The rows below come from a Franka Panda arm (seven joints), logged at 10 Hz.
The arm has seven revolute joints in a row. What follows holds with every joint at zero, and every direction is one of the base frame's. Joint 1 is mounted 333 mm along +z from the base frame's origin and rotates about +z. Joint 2 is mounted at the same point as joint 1 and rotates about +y. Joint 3 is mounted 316 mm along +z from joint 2 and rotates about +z. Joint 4 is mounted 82.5 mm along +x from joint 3 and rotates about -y. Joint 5 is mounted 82.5 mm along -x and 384 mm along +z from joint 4 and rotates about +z. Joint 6 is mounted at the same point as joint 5 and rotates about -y. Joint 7 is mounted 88 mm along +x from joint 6 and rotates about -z. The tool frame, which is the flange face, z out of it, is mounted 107 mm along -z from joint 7; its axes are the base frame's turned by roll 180, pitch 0 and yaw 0 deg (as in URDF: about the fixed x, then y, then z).
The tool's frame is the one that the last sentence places.
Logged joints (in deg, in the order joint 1, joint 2, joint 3, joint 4, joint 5, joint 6, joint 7), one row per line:
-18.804 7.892 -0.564 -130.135 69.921 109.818 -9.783
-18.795 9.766 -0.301 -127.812 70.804 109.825 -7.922
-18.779 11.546 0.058 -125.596 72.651 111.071 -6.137
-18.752 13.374 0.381 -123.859 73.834 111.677 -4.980
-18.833 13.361 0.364 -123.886 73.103 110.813 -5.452
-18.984 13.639 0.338 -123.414 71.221 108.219 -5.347
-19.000 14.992 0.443 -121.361 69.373 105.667 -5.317
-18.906 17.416 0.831 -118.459 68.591 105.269 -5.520
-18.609 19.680 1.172 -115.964 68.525 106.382 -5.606
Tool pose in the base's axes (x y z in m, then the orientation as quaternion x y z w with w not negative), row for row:
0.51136 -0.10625 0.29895 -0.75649 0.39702 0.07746 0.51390
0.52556 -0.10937 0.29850 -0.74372 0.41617 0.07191 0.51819
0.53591 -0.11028 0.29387 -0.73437 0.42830 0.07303 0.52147
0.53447 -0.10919 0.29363 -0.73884 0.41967 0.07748 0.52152
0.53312 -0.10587 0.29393 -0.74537 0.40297 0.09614 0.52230
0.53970 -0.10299 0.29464 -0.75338 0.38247 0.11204 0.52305
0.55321 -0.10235 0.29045 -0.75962 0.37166 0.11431 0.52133
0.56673 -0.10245 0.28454 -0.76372 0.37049 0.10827 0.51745
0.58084 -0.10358 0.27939 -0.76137 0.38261 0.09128 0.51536
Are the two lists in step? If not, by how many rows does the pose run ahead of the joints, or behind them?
The pose runs 1 row ahead of the joints: the pose in row i belongs to the joints in row i + 1.
